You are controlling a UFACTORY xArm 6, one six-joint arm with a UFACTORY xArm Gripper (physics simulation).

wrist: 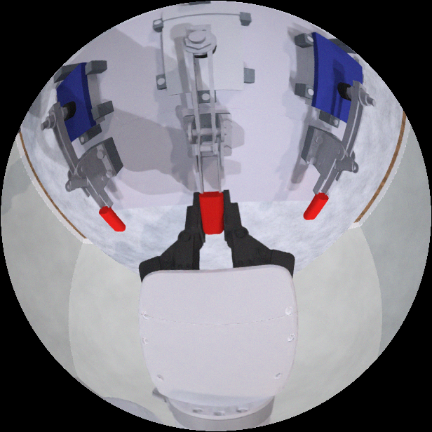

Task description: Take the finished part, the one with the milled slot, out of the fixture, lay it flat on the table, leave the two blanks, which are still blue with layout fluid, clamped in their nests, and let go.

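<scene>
The finished part (229,57), a pale plate, lies in the middle nest at the top; its milled slot cannot be made out. The middle toggle clamp (205,134) reaches over it, with its spindle above the plate; whether the tip touches is unclear. My gripper (212,200) is shut on the red handle (212,220) of this clamp. One blue blank (77,107) sits in the left nest and another blue blank (327,75) in the right nest, each with a clamp's black tip on it.
The left clamp (92,167) with its red handle (112,219) and the right clamp (332,152) with its red handle (316,206) stand on either side, on the pale fixture plate (265,165). Small grey blocks border the nests. The marbled table (270,220) has a brown edge line.
</scene>
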